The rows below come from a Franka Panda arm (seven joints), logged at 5 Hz.
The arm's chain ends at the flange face. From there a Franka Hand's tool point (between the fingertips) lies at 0.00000 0.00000 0.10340 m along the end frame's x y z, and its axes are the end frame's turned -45 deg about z.
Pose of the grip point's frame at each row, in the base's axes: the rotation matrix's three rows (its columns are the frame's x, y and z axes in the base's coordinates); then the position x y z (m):
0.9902 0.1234 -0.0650; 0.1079 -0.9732 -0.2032; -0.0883 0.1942 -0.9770; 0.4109 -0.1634 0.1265
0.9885 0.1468 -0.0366; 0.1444 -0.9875 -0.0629; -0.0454 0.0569 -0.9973; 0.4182 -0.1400 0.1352
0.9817 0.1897 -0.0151; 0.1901 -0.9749 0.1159; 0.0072 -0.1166 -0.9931; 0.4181 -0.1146 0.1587
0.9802 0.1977 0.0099; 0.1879 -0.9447 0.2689; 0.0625 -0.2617 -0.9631; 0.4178 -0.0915 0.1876
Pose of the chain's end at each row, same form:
0.7874 -0.6129 -0.0650; -0.6119 -0.7645 -0.2032; 0.0749 0.1998 -0.9770; 0.4176 -0.1424 0.2275
0.8028 -0.5952 -0.0366; -0.5962 -0.8004 -0.0629; 0.0081 0.0723 -0.9973; 0.4220 -0.1335 0.2383
0.8283 -0.5600 -0.0151; -0.5549 -0.8238 0.1159; -0.0774 -0.0875 -0.9931; 0.4197 -0.1266 0.2614
0.8329 -0.5533 0.0099; -0.5351 -0.8009 0.2689; -0.1409 -0.2292 -0.9631; 0.4168 -0.1193 0.2872

